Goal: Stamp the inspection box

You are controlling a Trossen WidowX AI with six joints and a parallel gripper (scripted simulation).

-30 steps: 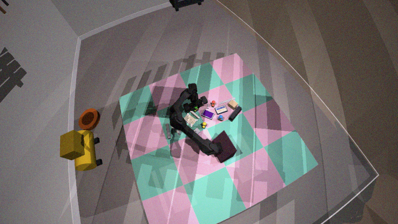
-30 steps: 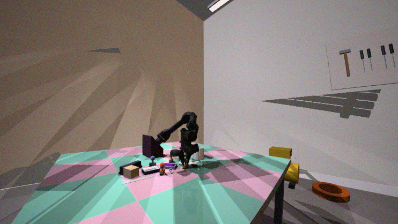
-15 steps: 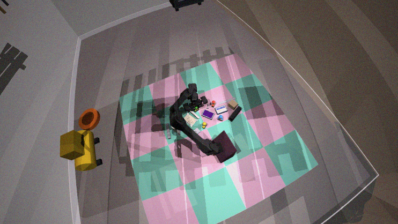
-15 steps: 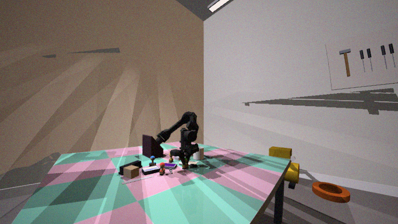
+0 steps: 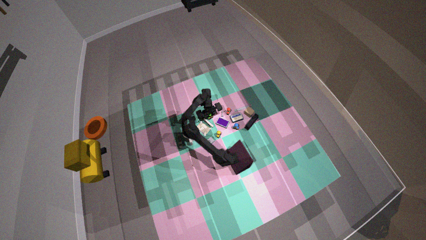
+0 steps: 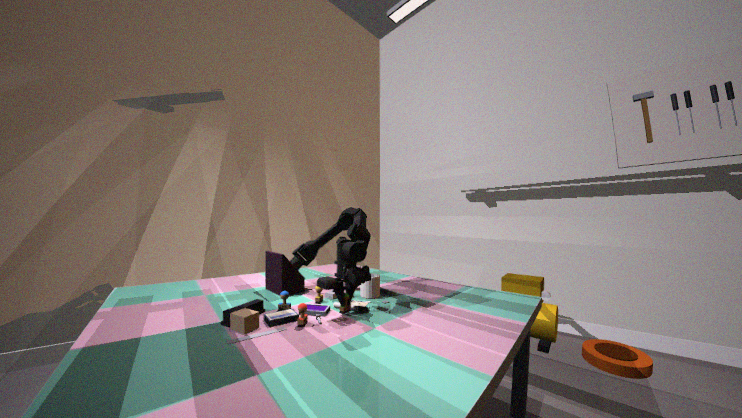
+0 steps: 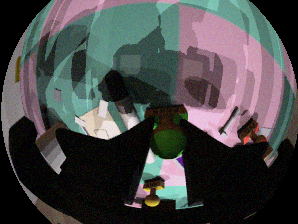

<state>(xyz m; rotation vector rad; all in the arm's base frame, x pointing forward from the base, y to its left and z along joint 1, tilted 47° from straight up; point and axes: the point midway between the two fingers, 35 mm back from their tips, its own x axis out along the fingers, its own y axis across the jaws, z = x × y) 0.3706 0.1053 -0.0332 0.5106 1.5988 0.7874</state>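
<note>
The black-and-white marker is 4 cm to the left of my gripper tip, 2 cm below it and 1 cm behind it. Round my gripper tip: ink pad 8 cm to the right, 7 cm behind, 3 cm below; green-knobbed stamp right at my gripper tip; white card 8 cm to the left, 7 cm behind, 3 cm below.
</note>
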